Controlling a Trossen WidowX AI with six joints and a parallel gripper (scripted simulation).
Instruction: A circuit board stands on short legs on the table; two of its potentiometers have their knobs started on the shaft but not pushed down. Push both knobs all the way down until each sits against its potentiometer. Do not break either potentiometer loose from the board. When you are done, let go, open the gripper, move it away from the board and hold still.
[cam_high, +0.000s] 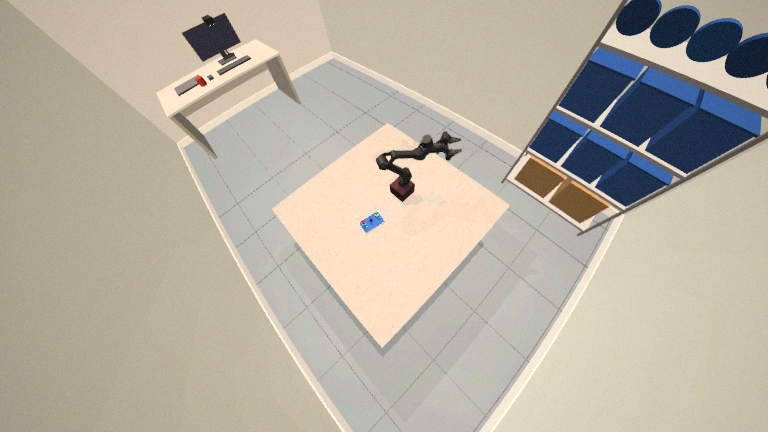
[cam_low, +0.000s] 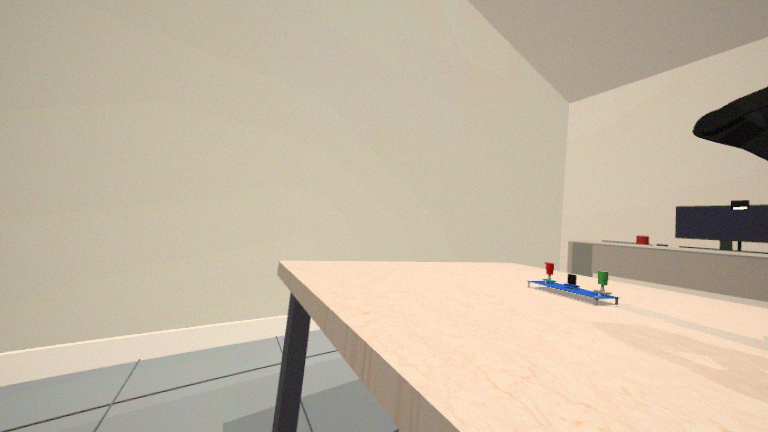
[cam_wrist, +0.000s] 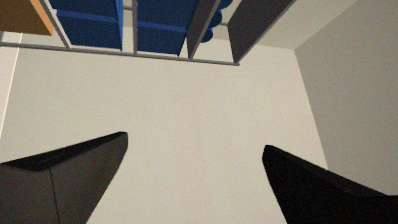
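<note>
Now: gripper tip 57 cm short of the green knob, 40 cm above it and 12 cm to the left of it. Also, from my gripper tip: red knob 69 cm ahead, 40 cm below, 11 cm to the right.
</note>
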